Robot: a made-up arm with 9 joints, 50 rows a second.
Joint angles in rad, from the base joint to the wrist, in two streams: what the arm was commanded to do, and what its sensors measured. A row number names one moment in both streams.
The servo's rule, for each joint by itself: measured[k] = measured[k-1] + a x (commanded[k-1-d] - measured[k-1]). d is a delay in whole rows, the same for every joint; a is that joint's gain. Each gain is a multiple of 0.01, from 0.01 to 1. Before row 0 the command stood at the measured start. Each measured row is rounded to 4 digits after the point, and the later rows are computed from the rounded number. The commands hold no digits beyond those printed.
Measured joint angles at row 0:
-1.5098 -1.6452 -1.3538 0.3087 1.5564 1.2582 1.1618 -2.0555 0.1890
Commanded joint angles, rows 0 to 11:
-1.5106 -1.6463 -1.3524 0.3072 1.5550 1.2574 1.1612 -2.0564 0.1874
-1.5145 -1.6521 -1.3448 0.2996 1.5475 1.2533 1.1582 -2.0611 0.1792
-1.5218 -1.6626 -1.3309 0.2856 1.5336 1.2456 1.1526 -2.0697 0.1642
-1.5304 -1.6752 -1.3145 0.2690 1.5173 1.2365 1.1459 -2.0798 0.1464
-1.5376 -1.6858 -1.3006 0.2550 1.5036 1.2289 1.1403 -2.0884 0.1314
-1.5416 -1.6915 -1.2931 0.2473 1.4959 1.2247 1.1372 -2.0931 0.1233
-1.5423 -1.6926 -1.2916 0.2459 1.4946 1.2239 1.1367 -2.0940 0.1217
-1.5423 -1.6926 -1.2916 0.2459 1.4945 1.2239 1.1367 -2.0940 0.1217
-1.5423 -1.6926 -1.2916 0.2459 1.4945 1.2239 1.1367 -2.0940 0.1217
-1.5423 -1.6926 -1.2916 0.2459 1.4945 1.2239 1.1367 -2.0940 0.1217
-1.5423 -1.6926 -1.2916 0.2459 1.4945 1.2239 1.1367 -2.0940 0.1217
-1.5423 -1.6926 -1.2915 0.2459 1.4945 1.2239 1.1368 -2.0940 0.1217
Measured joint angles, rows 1 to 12:
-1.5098 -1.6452 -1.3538 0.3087 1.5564 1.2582 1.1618 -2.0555 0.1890
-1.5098 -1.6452 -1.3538 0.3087 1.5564 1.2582 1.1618 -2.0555 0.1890
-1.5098 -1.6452 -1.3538 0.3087 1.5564 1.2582 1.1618 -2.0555 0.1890
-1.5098 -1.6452 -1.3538 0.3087 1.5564 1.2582 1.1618 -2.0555 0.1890
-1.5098 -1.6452 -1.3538 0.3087 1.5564 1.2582 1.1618 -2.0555 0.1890
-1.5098 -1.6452 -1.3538 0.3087 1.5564 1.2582 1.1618 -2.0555 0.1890
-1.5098 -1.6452 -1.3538 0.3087 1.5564 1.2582 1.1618 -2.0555 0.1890
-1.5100 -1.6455 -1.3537 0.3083 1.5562 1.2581 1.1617 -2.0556 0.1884
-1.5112 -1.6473 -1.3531 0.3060 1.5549 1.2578 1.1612 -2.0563 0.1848
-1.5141 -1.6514 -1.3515 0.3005 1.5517 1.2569 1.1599 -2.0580 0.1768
-1.5185 -1.6578 -1.3489 0.2920 1.5465 1.2555 1.1578 -2.0608 0.1649
-1.5237 -1.6654 -1.3455 0.2820 1.5401 1.2536 1.1552 -2.0644 0.1518
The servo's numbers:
d 7
a 0.27 0.27 0.07 0.27 0.15 0.07 0.15 0.13 0.39

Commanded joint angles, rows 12 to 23:
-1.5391 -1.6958 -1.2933 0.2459 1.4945 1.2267 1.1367 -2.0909 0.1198
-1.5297 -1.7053 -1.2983 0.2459 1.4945 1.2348 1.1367 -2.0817 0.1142
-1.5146 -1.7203 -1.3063 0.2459 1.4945 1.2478 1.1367 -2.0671 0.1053
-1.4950 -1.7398 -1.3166 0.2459 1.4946 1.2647 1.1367 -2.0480 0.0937
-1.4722 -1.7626 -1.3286 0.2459 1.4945 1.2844 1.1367 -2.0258 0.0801
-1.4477 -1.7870 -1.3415 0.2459 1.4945 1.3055 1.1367 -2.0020 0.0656
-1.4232 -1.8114 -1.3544 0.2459 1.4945 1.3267 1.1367 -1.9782 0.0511
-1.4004 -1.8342 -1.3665 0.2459 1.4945 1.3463 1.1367 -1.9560 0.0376
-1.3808 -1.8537 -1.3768 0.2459 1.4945 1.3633 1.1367 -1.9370 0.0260
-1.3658 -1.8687 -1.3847 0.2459 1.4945 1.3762 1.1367 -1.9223 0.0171
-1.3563 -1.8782 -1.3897 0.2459 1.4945 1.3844 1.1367 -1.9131 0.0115
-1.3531 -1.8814 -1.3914 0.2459 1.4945 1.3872 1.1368 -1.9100 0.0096
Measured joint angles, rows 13 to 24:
-1.5285 -1.6724 -1.3418 0.2726 1.5335 1.2516 1.1525 -2.0681 0.1407
-1.5322 -1.6779 -1.3383 0.2654 1.5277 1.2497 1.1501 -2.0715 0.1333
-1.5349 -1.6819 -1.3350 0.2601 1.5227 1.2479 1.1481 -2.0744 0.1288
-1.5369 -1.6848 -1.3320 0.2563 1.5185 1.2462 1.1464 -2.0769 0.1260
-1.5384 -1.6869 -1.3292 0.2535 1.5149 1.2446 1.1449 -2.0791 0.1243
-1.5395 -1.6884 -1.3266 0.2514 1.5118 1.2432 1.1437 -2.0810 0.1233
-1.5403 -1.6895 -1.3241 0.2499 1.5092 1.2418 1.1427 -2.0827 0.1227
-1.5400 -1.6912 -1.3219 0.2488 1.5070 1.2407 1.1418 -2.0838 0.1216
-1.5372 -1.6950 -1.3202 0.2480 1.5051 1.2403 1.1410 -2.0835 0.1187
-1.5311 -1.7018 -1.3192 0.2474 1.5035 1.2408 1.1404 -2.0814 0.1135
-1.5214 -1.7121 -1.3190 0.2470 1.5022 1.2425 1.1398 -2.0771 0.1058
-1.5081 -1.7257 -1.3197 0.2467 1.5010 1.2454 1.1393 -2.0704 0.0958

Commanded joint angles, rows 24 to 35:
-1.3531 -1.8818 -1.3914 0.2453 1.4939 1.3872 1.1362 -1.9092 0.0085
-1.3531 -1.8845 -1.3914 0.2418 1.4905 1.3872 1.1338 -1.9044 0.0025
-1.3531 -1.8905 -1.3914 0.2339 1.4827 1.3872 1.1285 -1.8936 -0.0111
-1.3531 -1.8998 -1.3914 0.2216 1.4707 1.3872 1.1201 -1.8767 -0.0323
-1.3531 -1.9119 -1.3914 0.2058 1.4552 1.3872 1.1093 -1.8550 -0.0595
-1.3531 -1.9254 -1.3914 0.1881 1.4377 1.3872 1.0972 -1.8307 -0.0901
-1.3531 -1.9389 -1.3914 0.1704 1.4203 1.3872 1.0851 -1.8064 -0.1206
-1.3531 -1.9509 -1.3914 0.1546 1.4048 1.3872 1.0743 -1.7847 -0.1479
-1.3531 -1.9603 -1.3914 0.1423 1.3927 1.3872 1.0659 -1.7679 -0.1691
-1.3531 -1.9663 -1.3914 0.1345 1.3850 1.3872 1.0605 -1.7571 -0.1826
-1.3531 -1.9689 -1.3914 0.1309 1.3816 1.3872 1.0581 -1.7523 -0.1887
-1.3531 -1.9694 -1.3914 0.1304 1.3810 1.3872 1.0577 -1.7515 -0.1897
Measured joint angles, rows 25 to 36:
-1.4918 -1.7423 -1.3212 0.2465 1.5000 1.2496 1.1389 -2.0615 0.0840
-1.4733 -1.7610 -1.3235 0.2463 1.4992 1.2550 1.1386 -2.0507 0.0712
-1.4536 -1.7808 -1.3265 0.2462 1.4985 1.2614 1.1383 -2.0384 0.0581
-1.4339 -1.8005 -1.3300 0.2461 1.4979 1.2685 1.1381 -2.0252 0.0456
-1.4155 -1.8189 -1.3338 0.2460 1.4974 1.2760 1.1379 -2.0118 0.0345
-1.3995 -1.8349 -1.3377 0.2460 1.4970 1.2836 1.1377 -1.9990 0.0255
-1.3870 -1.8475 -1.3415 0.2460 1.4966 1.2909 1.1376 -1.9874 0.0193
-1.3778 -1.8568 -1.3450 0.2458 1.4962 1.2976 1.1374 -1.9772 0.0151
-1.3711 -1.8643 -1.3482 0.2447 1.4953 1.3039 1.1369 -1.9677 0.0102
-1.3662 -1.8714 -1.3512 0.2418 1.4934 1.3097 1.1356 -1.9581 0.0019
-1.3627 -1.8791 -1.3540 0.2363 1.4900 1.3151 1.1333 -1.9475 -0.0114
-1.3601 -1.8880 -1.3566 0.2281 1.4848 1.3201 1.1297 -1.9355 -0.0302

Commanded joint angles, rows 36 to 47:
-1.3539 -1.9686 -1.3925 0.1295 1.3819 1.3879 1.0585 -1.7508 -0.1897
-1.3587 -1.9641 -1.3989 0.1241 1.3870 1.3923 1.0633 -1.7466 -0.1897
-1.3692 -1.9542 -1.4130 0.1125 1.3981 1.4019 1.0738 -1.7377 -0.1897
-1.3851 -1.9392 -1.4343 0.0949 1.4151 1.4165 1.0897 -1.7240 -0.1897
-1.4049 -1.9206 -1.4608 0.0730 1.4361 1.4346 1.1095 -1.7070 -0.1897
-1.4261 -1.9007 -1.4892 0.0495 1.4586 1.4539 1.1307 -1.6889 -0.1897
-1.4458 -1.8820 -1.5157 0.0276 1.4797 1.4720 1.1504 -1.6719 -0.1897
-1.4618 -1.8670 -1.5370 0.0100 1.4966 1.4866 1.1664 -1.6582 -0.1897
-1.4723 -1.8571 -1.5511 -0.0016 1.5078 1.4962 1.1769 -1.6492 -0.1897
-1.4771 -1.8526 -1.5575 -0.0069 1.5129 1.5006 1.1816 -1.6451 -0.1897
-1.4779 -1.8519 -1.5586 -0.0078 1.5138 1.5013 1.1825 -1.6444 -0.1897
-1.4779 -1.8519 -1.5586 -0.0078 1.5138 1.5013 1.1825 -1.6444 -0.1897
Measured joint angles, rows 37 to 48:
-1.3582 -1.8981 -1.3590 0.2173 1.4777 1.3248 1.1248 -1.9219 -0.0536
-1.3568 -1.9091 -1.3613 0.2046 1.4691 1.3292 1.1188 -1.9069 -0.0797
-1.3558 -1.9204 -1.3634 0.1911 1.4595 1.3333 1.1121 -1.8910 -0.1063
-1.3551 -1.9312 -1.3654 0.1779 1.4495 1.3371 1.1052 -1.8750 -0.1308
-1.3546 -1.9407 -1.3672 0.1662 1.4398 1.3406 1.0985 -1.8597 -0.1510
-1.3542 -1.9483 -1.3689 0.1567 1.4311 1.3439 1.0924 -1.8457 -0.1657
-1.3539 -1.9540 -1.3705 0.1496 1.4236 1.3469 1.0872 -1.8335 -0.1751
-1.3539 -1.9579 -1.3720 0.1442 1.4173 1.3498 1.0829 -1.8227 -0.1808
-1.3552 -1.9596 -1.3739 0.1388 1.4128 1.3528 1.0800 -1.8128 -0.1843
-1.3590 -1.9581 -1.3766 0.1317 1.4106 1.3562 1.0791 -1.8030 -0.1864
-1.3660 -1.9530 -1.3806 0.1218 1.4113 1.3604 1.0807 -1.7927 -0.1877
-1.3765 -1.9443 -1.3862 0.1086 1.4150 1.3656 1.0850 -1.7816 -0.1885

